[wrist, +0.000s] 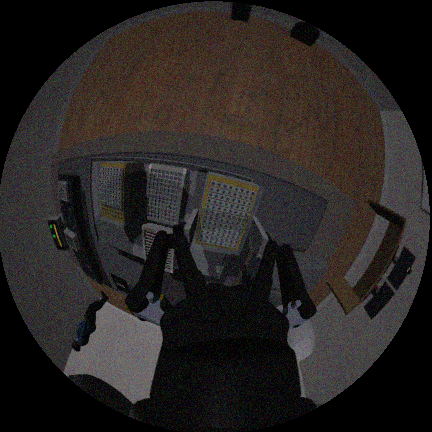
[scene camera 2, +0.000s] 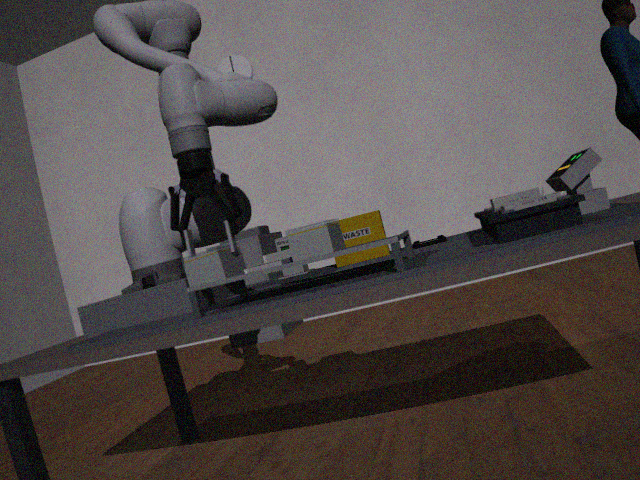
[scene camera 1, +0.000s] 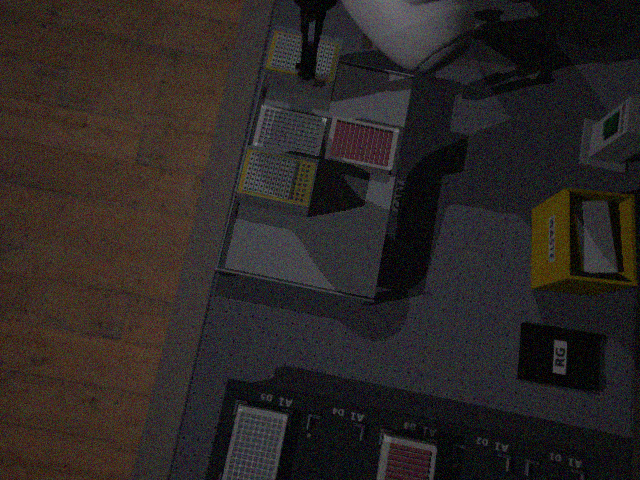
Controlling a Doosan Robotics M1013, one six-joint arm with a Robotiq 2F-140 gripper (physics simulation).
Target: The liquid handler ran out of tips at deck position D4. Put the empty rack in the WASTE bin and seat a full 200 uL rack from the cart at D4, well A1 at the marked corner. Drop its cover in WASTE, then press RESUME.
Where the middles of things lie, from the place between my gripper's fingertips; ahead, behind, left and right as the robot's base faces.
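There's a black RG pad point(scene camera 1: 547, 355) that's 500 mm ahead of my hand, 510 mm to the left of it and 110 mm below it. The yellow waste bin point(scene camera 2: 367, 227) is 300 mm ahead of my hand too, and you'd find it 520 mm to the left of the hand and 50 mm below it.
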